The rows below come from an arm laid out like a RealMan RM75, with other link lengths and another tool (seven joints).
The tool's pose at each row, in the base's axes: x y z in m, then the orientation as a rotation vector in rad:
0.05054, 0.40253, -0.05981, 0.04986, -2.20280, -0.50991
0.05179, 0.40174, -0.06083, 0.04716, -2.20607, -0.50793
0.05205, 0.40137, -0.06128, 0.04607, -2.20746, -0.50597
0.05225, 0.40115, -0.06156, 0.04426, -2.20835, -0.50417
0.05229, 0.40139, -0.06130, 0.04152, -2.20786, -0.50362
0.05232, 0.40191, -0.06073, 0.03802, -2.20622, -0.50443
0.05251, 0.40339, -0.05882, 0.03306, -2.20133, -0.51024
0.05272, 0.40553, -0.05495, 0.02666, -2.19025, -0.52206
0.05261, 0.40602, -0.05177, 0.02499, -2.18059, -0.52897
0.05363, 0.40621, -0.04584, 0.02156, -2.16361, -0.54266
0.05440, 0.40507, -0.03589, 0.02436, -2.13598, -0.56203
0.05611, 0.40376, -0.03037, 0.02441, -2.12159, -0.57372
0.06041, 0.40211, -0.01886, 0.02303, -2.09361, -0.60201
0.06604, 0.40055, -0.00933, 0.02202, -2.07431, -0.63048
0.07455, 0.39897, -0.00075, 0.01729, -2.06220, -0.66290
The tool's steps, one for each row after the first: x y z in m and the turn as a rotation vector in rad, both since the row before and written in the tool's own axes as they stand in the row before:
-0.00139, -0.00093, -0.00065, 0.00105, -0.00325, 0.00223
-0.00042, -0.00047, -0.00007, 0.00125, -0.00119, 0.00132
-0.00029, -0.00028, -0.00007, 0.00081, -0.00084, 0.00184
0.00012, 0.00032, -0.00009, -0.00063, 0.00015, 0.00221
0.00030, 0.00069, -0.00016, -0.00204, 0.00094, 0.00239
0.00101, 0.00209, -0.00070, -0.00662, 0.00307, 0.00199
0.00233, 0.00343, -0.00155, -0.01243, 0.00785, 0.00157
0.00236, 0.00163, -0.00146, -0.00713, 0.00796, -0.00011
0.00381, 0.00260, -0.00387, -0.01385, 0.01361, -0.00047
0.00735, 0.00297, -0.00617, -0.01767, 0.02388, -0.00562
0.00354, 0.00136, -0.00456, -0.01089, 0.01185, -0.00265
0.00680, 0.00407, -0.00954, -0.02573, 0.02164, -0.00654
0.00464, 0.00387, -0.00940, -0.02408, 0.01312, -0.00840
0.00237, 0.00435, -0.01114, -0.02672, 0.00453, -0.00885

